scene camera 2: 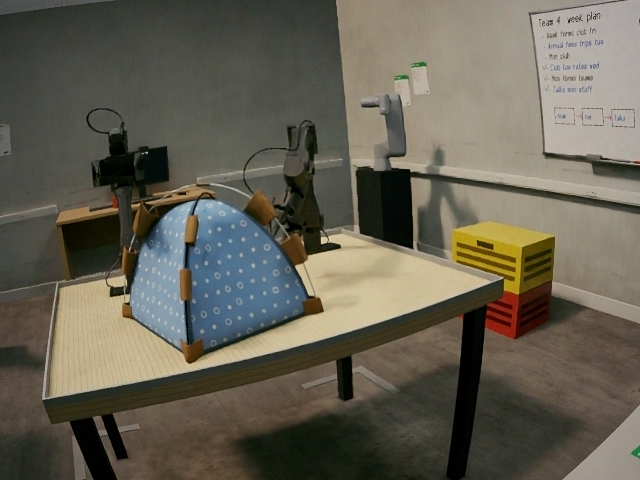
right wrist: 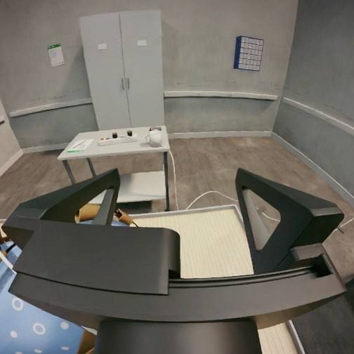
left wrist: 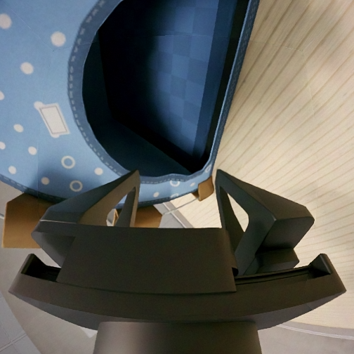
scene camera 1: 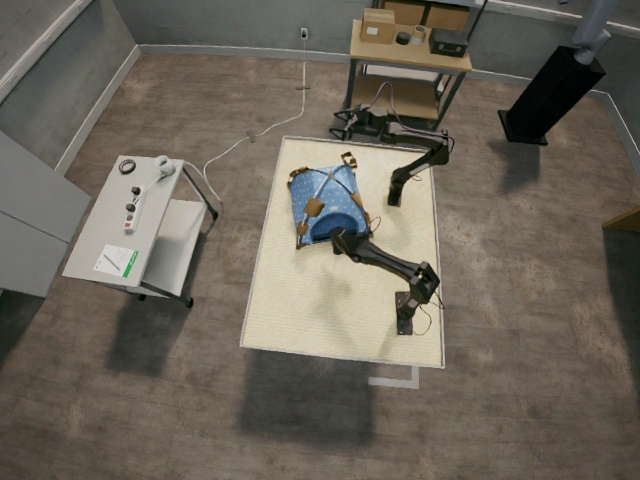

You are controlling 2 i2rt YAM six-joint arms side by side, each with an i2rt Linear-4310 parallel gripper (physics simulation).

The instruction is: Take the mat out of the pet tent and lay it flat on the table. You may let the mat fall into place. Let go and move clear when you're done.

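The blue dotted pet tent (scene camera 1: 325,193) (scene camera 2: 237,268) stands upright on the table (scene camera 1: 330,310) (scene camera 2: 413,273). Its arched opening faces the bottom of the picture in scene camera 1. A checkered blue mat (left wrist: 182,90) shows inside the tent through the opening in the left wrist view. How far back it reaches is hidden. My left gripper (left wrist: 177,175) is partly open and empty, with its fingertips near the corner of the opening. My right gripper (scene camera 1: 333,122) (scene camera 2: 117,169) (right wrist: 177,174) is wide open and empty, beyond the tent at the table's top edge in scene camera 1.
Brown sleeves and thin poles stick out around the tent (right wrist: 37,315). A white side table (scene camera 1: 98,222) (right wrist: 117,142) stands off the left edge in scene camera 1. A wooden workbench (scene camera 1: 403,54) stands behind my right gripper. Yellow (scene camera 2: 532,238) and red crates are stacked at the right in scene camera 2.
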